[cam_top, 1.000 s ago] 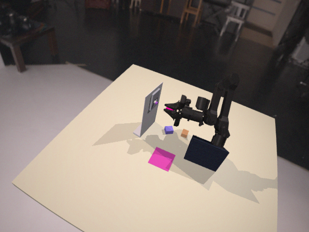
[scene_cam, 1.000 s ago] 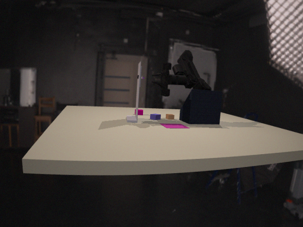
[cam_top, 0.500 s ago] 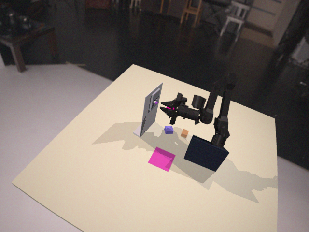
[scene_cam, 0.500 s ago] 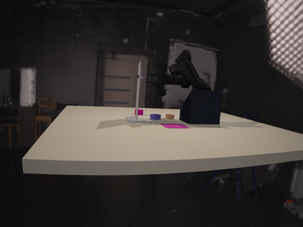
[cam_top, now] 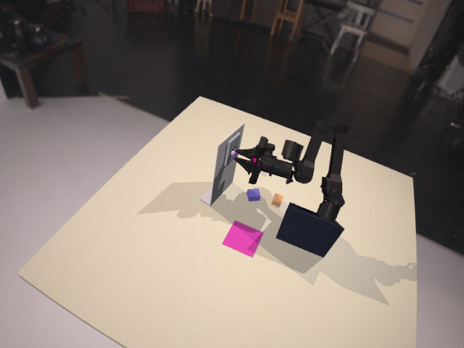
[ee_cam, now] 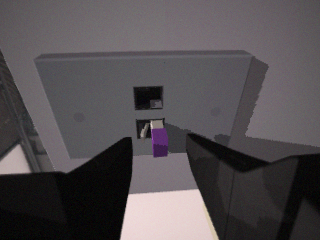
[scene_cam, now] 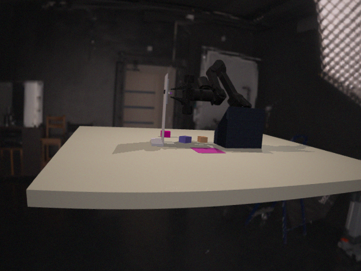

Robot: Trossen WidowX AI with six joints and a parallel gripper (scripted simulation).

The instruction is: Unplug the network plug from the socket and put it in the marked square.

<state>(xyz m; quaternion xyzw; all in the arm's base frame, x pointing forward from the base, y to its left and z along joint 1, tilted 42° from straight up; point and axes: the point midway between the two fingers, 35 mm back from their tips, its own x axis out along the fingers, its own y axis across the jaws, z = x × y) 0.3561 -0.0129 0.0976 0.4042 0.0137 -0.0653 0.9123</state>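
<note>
The network plug is 1 cm ahead of my gripper tip. The rest, counted from my gripper tip: magenta marked square: 23 cm below, 17 cm to the left, 11 cm behind; upright grey panel: 9 cm below, 3 cm ahead, 1 cm to the right; thin pale tab: 2 cm ahead, 1 cm above.
</note>
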